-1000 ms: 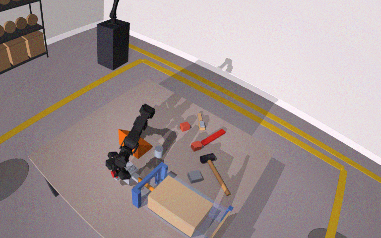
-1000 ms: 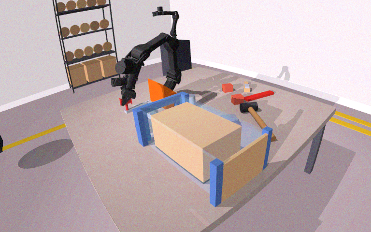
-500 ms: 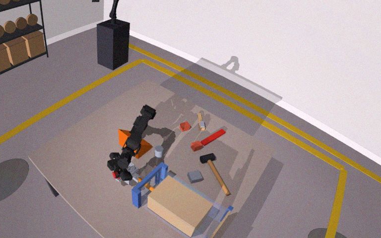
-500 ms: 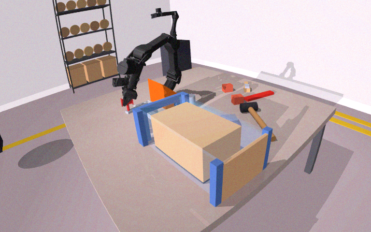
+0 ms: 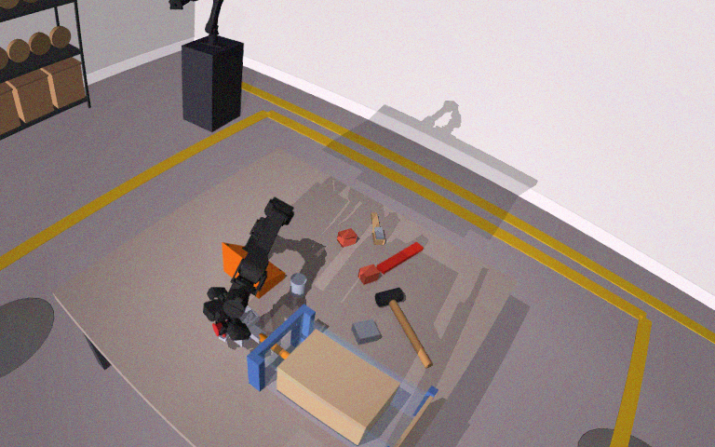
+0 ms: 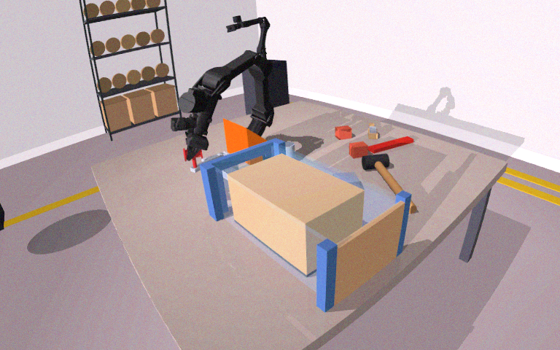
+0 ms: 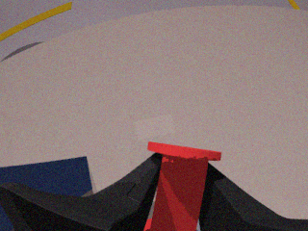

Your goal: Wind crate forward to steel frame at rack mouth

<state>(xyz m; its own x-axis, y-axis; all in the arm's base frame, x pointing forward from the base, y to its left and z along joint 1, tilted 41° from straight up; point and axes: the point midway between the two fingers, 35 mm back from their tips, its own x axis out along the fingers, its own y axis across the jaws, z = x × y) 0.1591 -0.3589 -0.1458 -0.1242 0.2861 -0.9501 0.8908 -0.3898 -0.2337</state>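
The winch handle is 50 mm to the left of my gripper tip and 30 mm below it. Also, from my gripper tip: red knob: 20 mm to the left, 10 mm ahead; then grey hand winch: 110 mm to the left, 100 mm below, 20 mm behind; then blue steel frame: 150 mm ahead, 100 mm to the left, 30 mm below.
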